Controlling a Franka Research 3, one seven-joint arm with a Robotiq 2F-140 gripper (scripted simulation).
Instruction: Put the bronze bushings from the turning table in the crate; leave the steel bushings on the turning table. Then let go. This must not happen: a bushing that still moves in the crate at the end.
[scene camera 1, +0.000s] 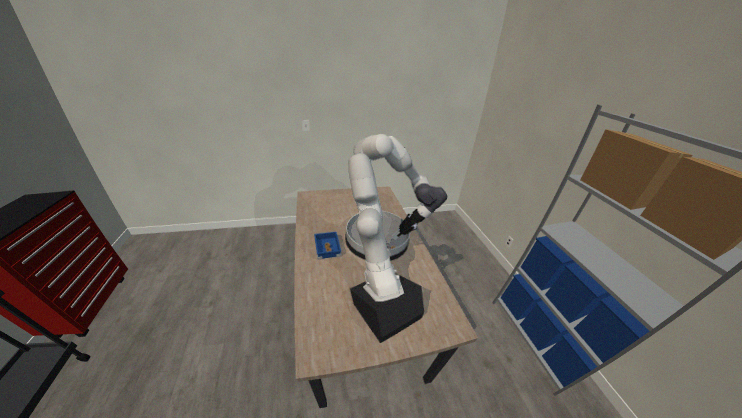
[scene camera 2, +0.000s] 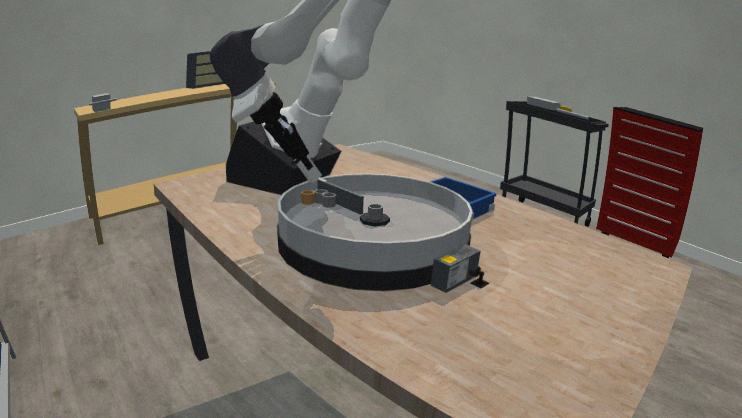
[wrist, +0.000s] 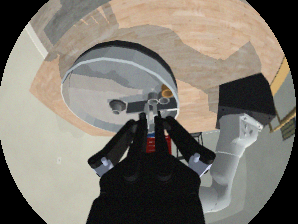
In view: my gripper (scene camera 2: 315, 178).
My gripper also shows in the wrist view (wrist: 151, 108).
